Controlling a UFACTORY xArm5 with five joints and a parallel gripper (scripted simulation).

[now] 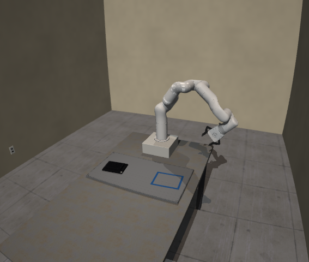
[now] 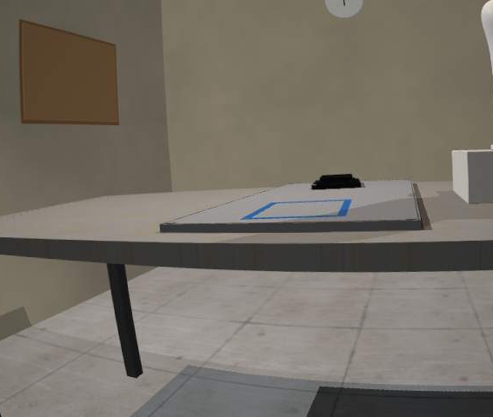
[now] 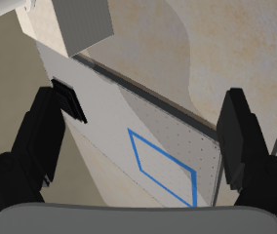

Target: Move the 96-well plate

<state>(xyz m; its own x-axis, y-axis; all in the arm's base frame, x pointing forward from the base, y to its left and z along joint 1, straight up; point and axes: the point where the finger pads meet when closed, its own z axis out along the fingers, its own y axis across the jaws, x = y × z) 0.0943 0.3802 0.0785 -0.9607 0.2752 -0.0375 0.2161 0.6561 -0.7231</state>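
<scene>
Now: the black 96-well plate 64 cm to the right of my hand, 31 cm ahead of it and 14 cm below it. Round my hand: black plate nest N1: 64 cm to the right, 31 cm ahead, 15 cm below.
</scene>
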